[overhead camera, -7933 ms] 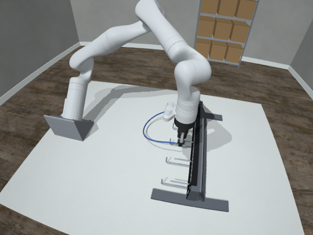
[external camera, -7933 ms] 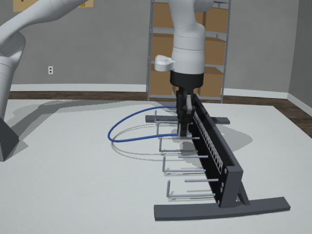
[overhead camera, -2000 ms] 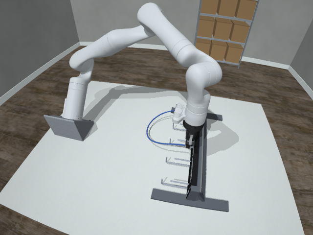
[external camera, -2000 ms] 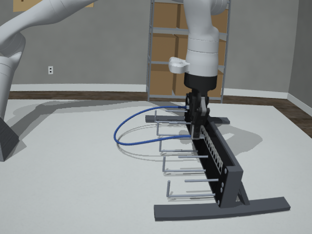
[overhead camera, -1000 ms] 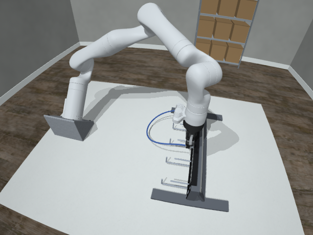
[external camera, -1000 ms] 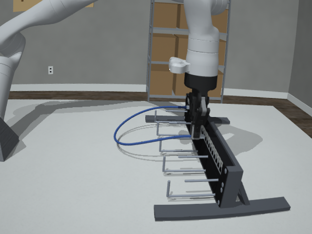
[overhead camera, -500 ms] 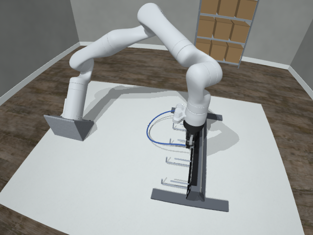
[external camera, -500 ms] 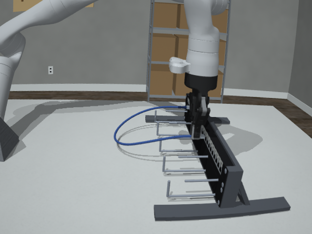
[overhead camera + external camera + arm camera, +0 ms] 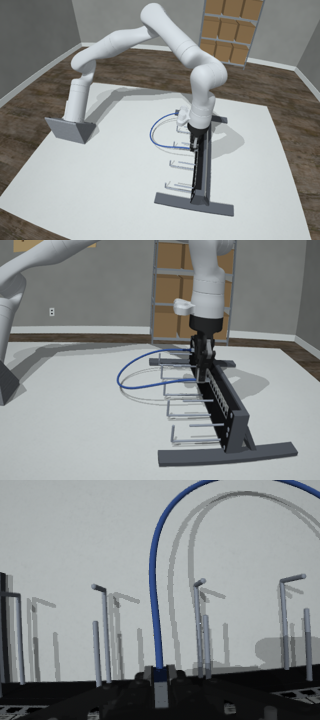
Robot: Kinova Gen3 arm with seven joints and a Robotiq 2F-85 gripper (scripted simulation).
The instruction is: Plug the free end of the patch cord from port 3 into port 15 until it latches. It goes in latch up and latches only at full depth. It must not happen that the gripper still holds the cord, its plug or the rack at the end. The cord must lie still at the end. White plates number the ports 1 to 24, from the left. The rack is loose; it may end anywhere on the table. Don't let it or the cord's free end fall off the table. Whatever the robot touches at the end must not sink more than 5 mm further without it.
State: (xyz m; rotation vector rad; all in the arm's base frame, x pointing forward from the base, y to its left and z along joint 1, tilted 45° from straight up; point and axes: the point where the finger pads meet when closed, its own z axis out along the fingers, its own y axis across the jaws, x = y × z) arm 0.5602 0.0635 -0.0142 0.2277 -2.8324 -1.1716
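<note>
Now: the plug 1 cm ahead of my hand and 1 cm below it.
</note>
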